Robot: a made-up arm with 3 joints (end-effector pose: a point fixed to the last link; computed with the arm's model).
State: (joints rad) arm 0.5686 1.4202 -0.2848
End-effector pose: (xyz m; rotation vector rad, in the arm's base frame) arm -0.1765 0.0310 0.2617 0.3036 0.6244 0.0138
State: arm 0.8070 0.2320 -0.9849
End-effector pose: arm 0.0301 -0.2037 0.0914 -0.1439 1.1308 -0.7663
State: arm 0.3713 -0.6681 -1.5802
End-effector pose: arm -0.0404 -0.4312 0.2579 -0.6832 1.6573 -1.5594
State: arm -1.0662 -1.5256 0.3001
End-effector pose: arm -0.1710 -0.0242 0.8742 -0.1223 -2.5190 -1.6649
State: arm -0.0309 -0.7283 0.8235
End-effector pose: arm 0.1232 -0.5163 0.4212 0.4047 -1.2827 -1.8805
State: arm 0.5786 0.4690 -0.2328
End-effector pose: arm 0.0699 -0.1059 0.1388 0.3166 0.6490 -0.9706
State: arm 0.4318 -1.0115 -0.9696
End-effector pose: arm -0.0741 -0.4982 0.1776 -0.2460 1.1657 -2.2446
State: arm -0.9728 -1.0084 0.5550
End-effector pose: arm 0.0246 -0.1174 0.8102 -0.1985 -2.1000 -1.3931
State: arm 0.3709 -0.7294 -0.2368
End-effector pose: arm 0.0392 -0.4923 0.1515 0.0529 0.2961 -2.2264
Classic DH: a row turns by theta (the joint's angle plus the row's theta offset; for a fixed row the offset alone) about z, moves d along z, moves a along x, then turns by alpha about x. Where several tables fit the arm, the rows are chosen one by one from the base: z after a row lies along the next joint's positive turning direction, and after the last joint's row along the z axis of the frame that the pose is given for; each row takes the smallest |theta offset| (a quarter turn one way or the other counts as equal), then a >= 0, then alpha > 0; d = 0 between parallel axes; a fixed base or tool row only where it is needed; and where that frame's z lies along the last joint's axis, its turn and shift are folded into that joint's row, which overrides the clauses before.
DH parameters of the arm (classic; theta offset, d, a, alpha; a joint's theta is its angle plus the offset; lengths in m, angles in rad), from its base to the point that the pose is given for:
base (fixed): 1.5708 0.181 0.012 1.5708
joint 1: -0.3108 -0.238 -0.2917 -1.2444
joint 2: -1.4682 0.2196 0.3201 1.8647
joint 3: 0.3416 0.0559 0.005 -1.5708
tool (fixed): -1.5708 -0.12 0 0

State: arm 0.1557 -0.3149 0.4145
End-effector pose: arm 0.1716 -0.3903 0.2351 0.3865 -0.3985 -1.8338
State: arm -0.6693 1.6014 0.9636
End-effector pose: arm -0.1930 0.2376 0.1544 0.3163 0.3819 -0.5095
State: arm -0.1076 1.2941 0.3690
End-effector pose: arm -0.1075 0.1362 0.2155 0.2791 0.4295 -0.4821
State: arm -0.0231 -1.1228 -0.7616
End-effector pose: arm -0.0875 -0.4793 0.4054 -0.3014 0.3411 -2.6282
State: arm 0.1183 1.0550 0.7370
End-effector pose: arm 0.0073 0.1106 0.2421 0.8373 0.2505 -0.7229
